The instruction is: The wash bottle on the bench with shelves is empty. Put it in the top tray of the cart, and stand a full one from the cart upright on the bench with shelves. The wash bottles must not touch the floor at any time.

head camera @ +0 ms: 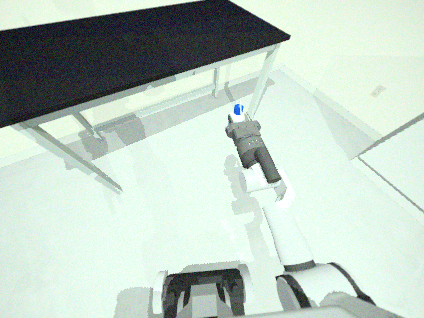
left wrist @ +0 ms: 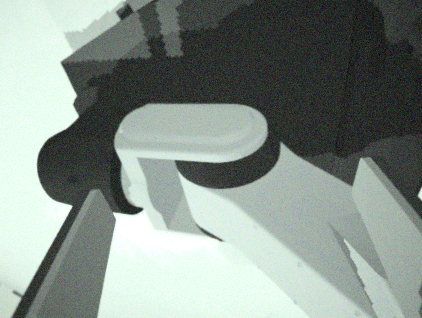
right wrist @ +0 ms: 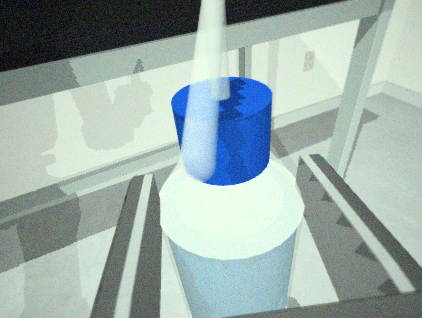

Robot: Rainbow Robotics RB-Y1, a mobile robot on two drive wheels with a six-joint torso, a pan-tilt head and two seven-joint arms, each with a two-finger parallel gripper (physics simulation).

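Places are measured from the robot's base along level axes (x ahead, y left, z up), in millimetres.
Pixels of known places: left gripper, fingertip midpoint: [left wrist: 228,190]; right gripper, fingertip midpoint: [head camera: 237,114] [right wrist: 227,182]; robot's base, link origin: [head camera: 203,283].
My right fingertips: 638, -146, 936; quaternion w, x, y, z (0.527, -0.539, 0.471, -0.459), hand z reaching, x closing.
Ahead of a thing's pixels: the offset from my right fingertips to its middle, as dx, dy, dz. "pt": to the spot under its first point. Level surfaces: height alone.
My right gripper [head camera: 239,117] [right wrist: 227,182] is shut on a wash bottle @[-10, +0, -20] [head camera: 238,108] [right wrist: 227,215] with a blue cap, a clear spout and pale blue liquid. The bottle is upright, held off the floor, in front of the right end of a black-topped bench @[dz -21] [head camera: 135,55] [right wrist: 100,25], apart from it. No shelves show on the visible part of this bench. My left gripper [left wrist: 228,190] is open and empty beside the robot's own body; it does not show in the head view. The cart and the empty wash bottle do not show.
The bench's right leg @[pt +730, -384, -295] [head camera: 263,75] [right wrist: 352,100] stands just beyond the bottle, and its front left leg @[pt +60, +828, -398] [head camera: 80,160] slants down at the left. A white cabinet [head camera: 400,160] is at the right edge. A wall outlet [head camera: 378,91] [right wrist: 309,61] is behind.
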